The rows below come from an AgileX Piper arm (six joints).
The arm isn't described. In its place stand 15 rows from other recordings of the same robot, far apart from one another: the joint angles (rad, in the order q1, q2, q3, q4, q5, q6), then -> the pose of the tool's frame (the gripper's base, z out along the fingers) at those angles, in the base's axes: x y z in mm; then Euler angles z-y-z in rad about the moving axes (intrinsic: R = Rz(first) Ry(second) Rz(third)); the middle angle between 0 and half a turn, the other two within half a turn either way.
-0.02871 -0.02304 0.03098 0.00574 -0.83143 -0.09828 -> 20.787 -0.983 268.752 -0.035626 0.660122 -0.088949
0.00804 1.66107 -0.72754 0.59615 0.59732 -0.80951 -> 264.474 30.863 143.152 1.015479 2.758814 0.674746
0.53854 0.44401 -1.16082 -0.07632 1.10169 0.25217 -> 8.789 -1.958 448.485 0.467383 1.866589 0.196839
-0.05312 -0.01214 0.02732 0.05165 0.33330 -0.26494 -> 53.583 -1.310 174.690 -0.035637 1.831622 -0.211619
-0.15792 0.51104 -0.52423 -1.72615 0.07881 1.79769 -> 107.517 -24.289 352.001 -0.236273 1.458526 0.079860
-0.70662 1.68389 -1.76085 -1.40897 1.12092 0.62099 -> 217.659 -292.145 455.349 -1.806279 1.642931 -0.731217
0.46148 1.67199 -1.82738 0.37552 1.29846 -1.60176 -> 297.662 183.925 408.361 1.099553 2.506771 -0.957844
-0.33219 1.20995 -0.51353 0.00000 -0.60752 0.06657 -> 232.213 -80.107 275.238 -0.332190 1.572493 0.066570
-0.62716 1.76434 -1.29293 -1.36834 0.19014 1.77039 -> 325.709 -256.872 282.396 -0.830886 1.985917 0.322536
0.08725 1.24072 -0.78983 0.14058 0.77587 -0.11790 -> 223.796 28.540 251.941 0.316534 2.695156 0.190257
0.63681 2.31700 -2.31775 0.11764 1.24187 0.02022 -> 399.774 308.244 265.456 0.904911 2.708902 0.302790
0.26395 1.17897 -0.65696 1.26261 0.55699 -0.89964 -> 208.566 103.850 267.288 0.886148 2.097858 0.658608
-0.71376 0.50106 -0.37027 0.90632 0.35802 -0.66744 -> 97.033 -50.829 280.201 -0.424306 1.830392 0.283149
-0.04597 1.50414 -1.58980 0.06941 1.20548 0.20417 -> 309.505 -8.337 394.198 0.079835 2.599106 0.336895
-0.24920 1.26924 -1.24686 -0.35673 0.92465 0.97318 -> 246.569 -88.930 377.920 -0.654791 2.356850 0.457477
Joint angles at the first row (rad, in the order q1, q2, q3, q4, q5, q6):
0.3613, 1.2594, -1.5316, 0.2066, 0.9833, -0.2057
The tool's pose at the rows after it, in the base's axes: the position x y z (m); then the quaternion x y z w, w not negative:
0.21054, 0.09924, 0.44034, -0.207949, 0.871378, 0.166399, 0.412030
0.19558, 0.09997, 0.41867, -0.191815, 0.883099, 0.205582, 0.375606
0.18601, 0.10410, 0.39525, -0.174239, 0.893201, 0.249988, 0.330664
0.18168, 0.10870, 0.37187, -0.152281, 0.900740, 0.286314, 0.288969
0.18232, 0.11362, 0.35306, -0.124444, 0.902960, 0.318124, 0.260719
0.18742, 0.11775, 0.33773, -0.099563, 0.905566, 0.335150, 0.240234
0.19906, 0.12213, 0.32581, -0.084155, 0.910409, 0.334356, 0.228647
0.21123, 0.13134, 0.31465, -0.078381, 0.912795, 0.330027, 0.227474
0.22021, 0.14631, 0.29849, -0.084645, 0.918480, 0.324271, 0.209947
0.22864, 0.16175, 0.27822, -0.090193, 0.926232, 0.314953, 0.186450
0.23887, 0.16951, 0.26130, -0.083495, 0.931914, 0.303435, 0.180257
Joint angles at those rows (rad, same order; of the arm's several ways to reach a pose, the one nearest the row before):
0.3614, 1.1845, -1.4023, 0.2451, 0.9850, -0.1454
0.3614, 1.1287, -1.2839, 0.3272, 0.9850, -0.1280
0.3613, 1.0993, -1.1770, 0.4302, 0.9850, -0.1220
0.3613, 1.0906, -1.0814, 0.5222, 0.9706, -0.1197
0.3613, 1.0988, -1.0084, 0.6085, 0.9341, -0.1197
0.3613, 1.1241, -0.9630, 0.6646, 0.8979, -0.1197
0.3633, 1.1739, -0.9538, 0.6792, 0.8624, -0.1197
0.3902, 1.2308, -0.9539, 0.6813, 0.8002, -0.1197
0.4373, 1.3007, -0.9538, 0.6813, 0.7553, -0.1197
0.4809, 1.3805, -0.9538, 0.6813, 0.7164, -0.1196
0.4964, 1.4452, -0.9538, 0.6795, 0.6653, -0.1196

